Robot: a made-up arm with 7 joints. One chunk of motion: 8 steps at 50 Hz.
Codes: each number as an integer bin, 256 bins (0 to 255) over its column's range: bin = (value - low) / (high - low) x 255, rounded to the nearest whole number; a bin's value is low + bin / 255 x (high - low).
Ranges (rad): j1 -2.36..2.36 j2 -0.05..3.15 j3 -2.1..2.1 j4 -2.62..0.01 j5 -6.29..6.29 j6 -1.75..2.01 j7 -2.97..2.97
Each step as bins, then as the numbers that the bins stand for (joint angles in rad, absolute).
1 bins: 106 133 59 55 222 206 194
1 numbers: -0.3980 1.6190 -1.1282 -2.0527 4.6620 1.2875 1.5491
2 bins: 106 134 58 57 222 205 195
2 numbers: -0.3980 1.6316 -1.1447 -2.0321 4.6620 1.2727 1.5724
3 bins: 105 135 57 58 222 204 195
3 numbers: -0.4165 1.6441 -1.1612 -2.0218 4.6620 1.2580 1.5724
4 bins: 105 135 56 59 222 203 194
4 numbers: -0.4165 1.6441 -1.1776 -2.0115 4.6620 1.2433 1.5491
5 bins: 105 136 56 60 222 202 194
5 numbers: -0.4165 1.6567 -1.1776 -2.0012 4.6620 1.2285 1.5491
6 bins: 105 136 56 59 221 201 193
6 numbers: -0.4165 1.6567 -1.1776 -2.0115 4.6127 1.2138 1.5258
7 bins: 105 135 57 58 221 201 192
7 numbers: -0.4165 1.6441 -1.1612 -2.0218 4.6127 1.2138 1.5025
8 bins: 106 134 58 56 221 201 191
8 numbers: -0.3980 1.6316 -1.1447 -2.0424 4.6127 1.2138 1.4792
